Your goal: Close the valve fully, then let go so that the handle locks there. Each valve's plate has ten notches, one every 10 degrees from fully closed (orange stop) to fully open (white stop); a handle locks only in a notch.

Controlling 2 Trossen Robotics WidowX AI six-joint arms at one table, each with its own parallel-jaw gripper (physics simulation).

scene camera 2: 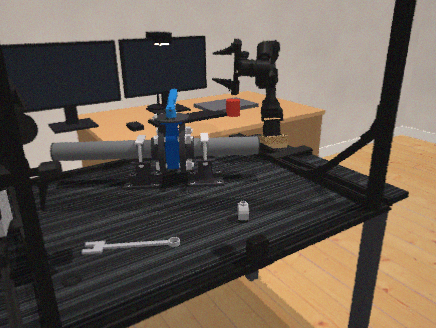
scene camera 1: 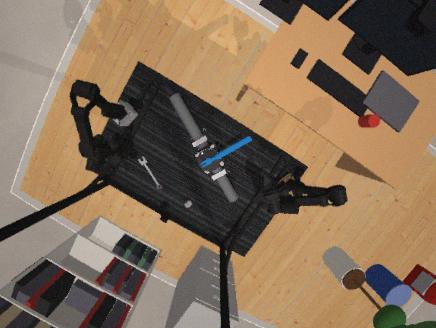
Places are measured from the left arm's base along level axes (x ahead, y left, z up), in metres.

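Pixels of known places: left gripper, between the fingertips: point(scene camera 1: 114, 151); right gripper, between the fingertips: point(scene camera 2: 212, 66) point(scene camera 1: 263, 170); left arm's base, origin of its link: point(scene camera 1: 119, 112); right arm's base, origin of its link: point(scene camera 2: 272, 135) point(scene camera 1: 289, 185).
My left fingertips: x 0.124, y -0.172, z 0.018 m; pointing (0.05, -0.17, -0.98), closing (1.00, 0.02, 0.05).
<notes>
For each thing: its middle in the pictures, then the offset to it from my left fingertips. "spot": a spot on its surface instead. Level surfaces: height alone.
- valve's blue handle, middle of its body: point(scene camera 2: 173, 126) point(scene camera 1: 224, 149) 0.421 m ahead, 0.447 m left, 0.033 m up
- grey pipe, middle of its body: point(scene camera 2: 104, 150) point(scene camera 1: 189, 121) 0.182 m ahead, 0.411 m left, 0.015 m down
- valve body, a spot on its surface: point(scene camera 2: 172, 145) spot: 0.388 m ahead, 0.311 m left, 0.009 m up
- grey wrench, middle of its body: point(scene camera 2: 132, 244) point(scene camera 1: 150, 173) 0.218 m ahead, 0.004 m left, 0.127 m down
- small white block, middle of its body: point(scene camera 2: 243, 210) point(scene camera 1: 188, 203) 0.520 m ahead, 0.038 m left, 0.106 m down
- black table, height of its surface: 0.132 m down
The valve's blue handle point(scene camera 1: 230, 150) point(scene camera 2: 172, 103) lies across the grey pipe point(scene camera 1: 185, 116) point(scene camera 2: 95, 150), about square to it, its long end toward the desk side. The valve body point(scene camera 2: 172, 145) stands upright between two white-clamped brackets. The orange and white stops and the notches are too small to tell apart. My right gripper point(scene camera 1: 263, 190) point(scene camera 2: 214, 66) is open and empty, apart from the handle, raised to its right in scene camera 2. My left gripper point(scene camera 1: 126, 115) is open and empty, far from the valve; one downward finger shows at the left in scene camera 2, the rest partly hidden.
A grey wrench point(scene camera 1: 150, 172) point(scene camera 2: 135, 244) and a small white block point(scene camera 1: 188, 204) point(scene camera 2: 243, 212) lie on the black table point(scene camera 1: 165, 200) point(scene camera 2: 210, 240). Black frame posts point(scene camera 2: 392, 100) rise at the table's edges. A desk with monitors point(scene camera 2: 162, 65) and a red cup point(scene camera 1: 369, 121) point(scene camera 2: 233, 107) stands behind.
</notes>
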